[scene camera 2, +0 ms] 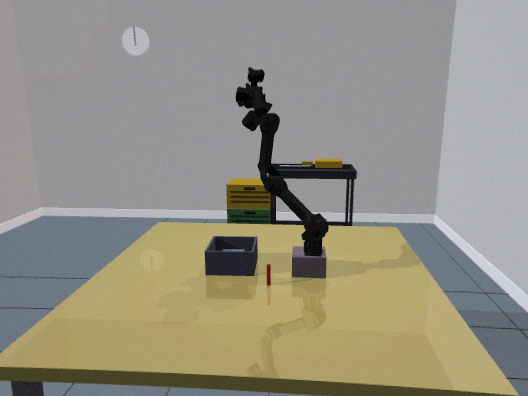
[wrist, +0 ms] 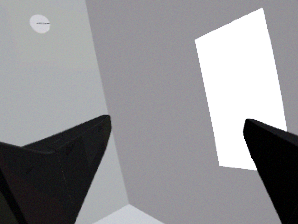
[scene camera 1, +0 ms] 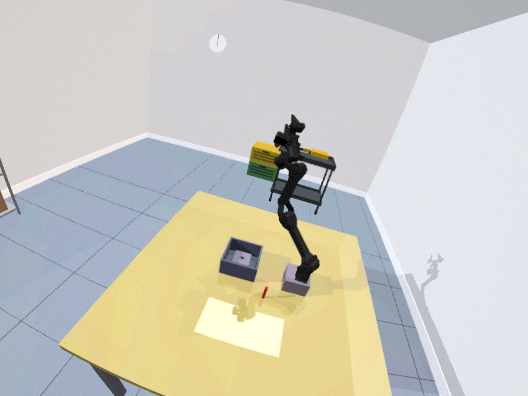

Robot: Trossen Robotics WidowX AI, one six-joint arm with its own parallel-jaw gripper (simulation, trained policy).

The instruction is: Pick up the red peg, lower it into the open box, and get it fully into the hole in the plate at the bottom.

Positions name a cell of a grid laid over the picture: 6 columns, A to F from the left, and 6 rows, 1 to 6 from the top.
dark box: scene camera 2 C4; scene camera 1 C5; not seen in the wrist view (out of frame)
